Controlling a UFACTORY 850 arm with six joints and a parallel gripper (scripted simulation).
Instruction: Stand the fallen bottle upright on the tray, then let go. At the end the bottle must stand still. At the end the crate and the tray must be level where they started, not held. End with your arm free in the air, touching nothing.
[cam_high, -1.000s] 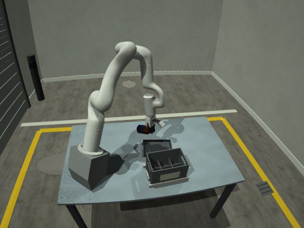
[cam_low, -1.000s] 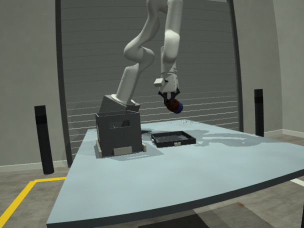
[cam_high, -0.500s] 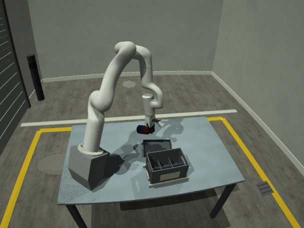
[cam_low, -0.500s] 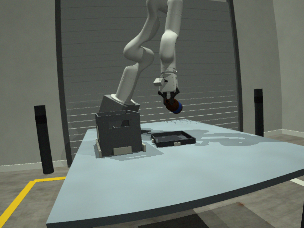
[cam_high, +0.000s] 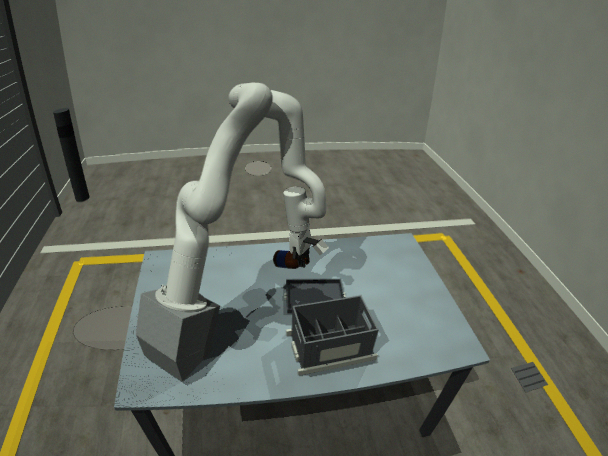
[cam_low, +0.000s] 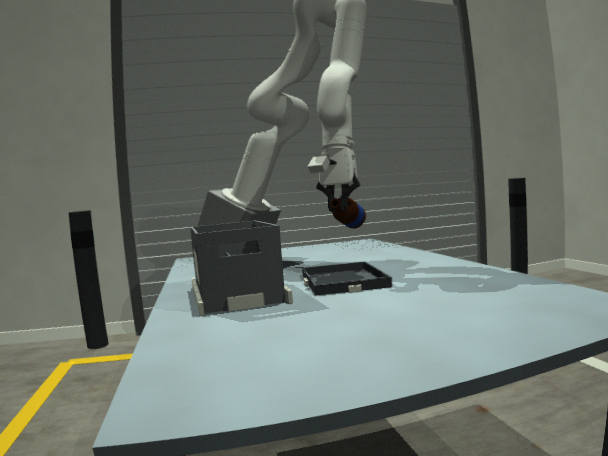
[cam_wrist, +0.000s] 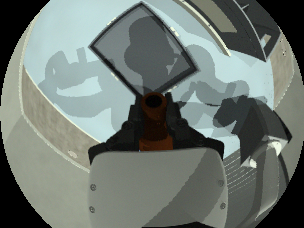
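Right now my hand is 4 cm past the bottle, 3 cm to the right of it and 2 cm above it. Round my hand: crate: 7 cm ahead, 30 cm to the right, 12 cm below; then tray: 6 cm ahead, 2 cm to the right, 19 cm below.
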